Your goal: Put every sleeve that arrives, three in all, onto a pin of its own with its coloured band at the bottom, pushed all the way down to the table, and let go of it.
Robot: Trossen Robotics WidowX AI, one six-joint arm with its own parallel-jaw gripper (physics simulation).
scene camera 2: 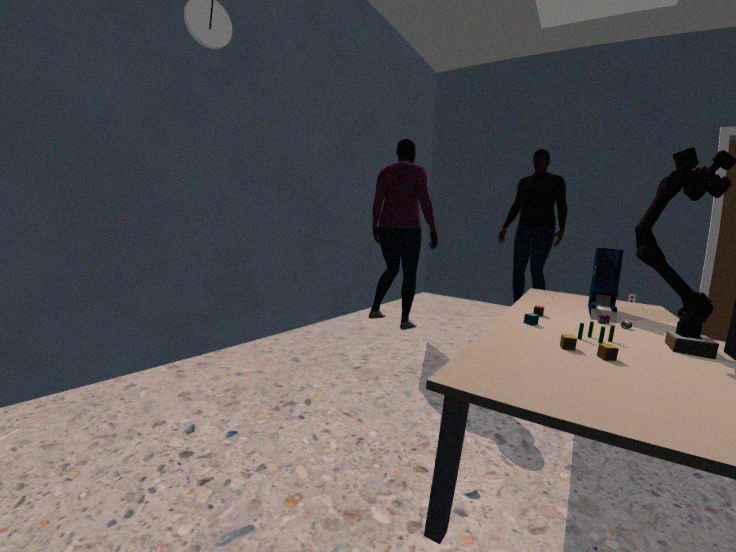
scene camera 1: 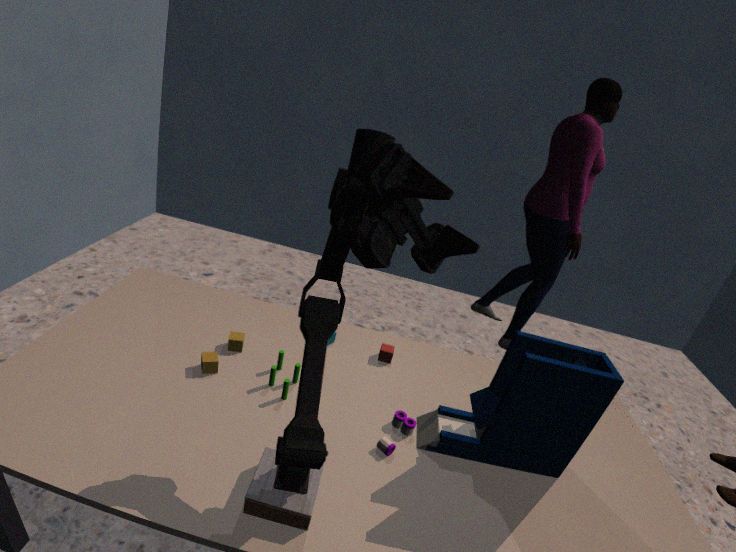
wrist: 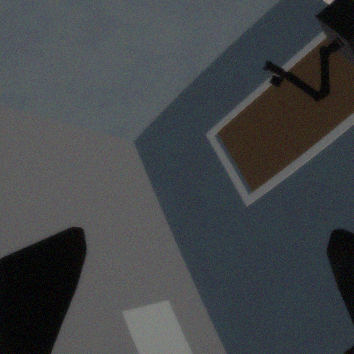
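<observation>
Two sleeves, one [scene camera 1: 399,421] and another [scene camera 1: 408,429], stand upright side by side near the blue chute, their purple bands on top. A third sleeve [scene camera 1: 384,445] [scene camera 2: 626,325] lies on its side nearer the arm's base, its purple end towards the lower right in scene camera 1. Several green pins [scene camera 1: 285,389] [scene camera 2: 601,335] stand upright left of the arm in scene camera 1, with no sleeve on those I see. My gripper [scene camera 1: 464,219] [wrist: 211,243] is open and empty, high above the table and far from the sleeves; the wrist view shows walls and ceiling between the fingers.
The tall blue chute [scene camera 1: 535,415] [scene camera 2: 606,272] has a low tray facing the sleeves. Two yellow cubes [scene camera 1: 209,362] [scene camera 2: 568,341] stand near the pins. A red cube [scene camera 1: 386,353] and a teal cube [scene camera 2: 530,319] stand farther back. A person in pink [scene camera 1: 573,172] is beyond the table.
</observation>
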